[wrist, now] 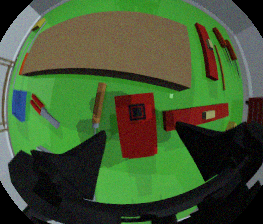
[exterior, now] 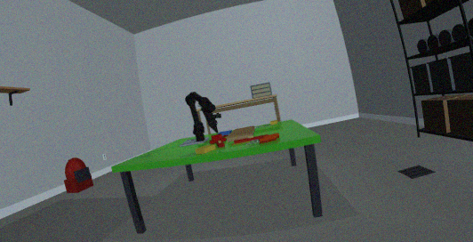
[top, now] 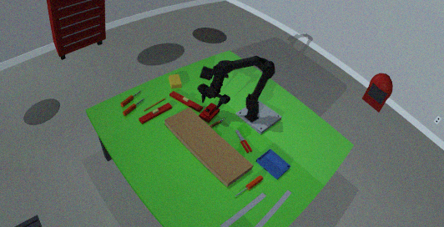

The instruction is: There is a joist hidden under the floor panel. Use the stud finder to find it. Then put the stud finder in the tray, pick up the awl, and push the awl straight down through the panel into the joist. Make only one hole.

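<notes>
Right now the stud finder is 30 mm below my gripper tip. Round my gripper tip: awl 20 mm behind, 80 mm to the left, 70 mm below; then blue tray 60 mm behind, 490 mm to the left, 60 mm below.
</notes>
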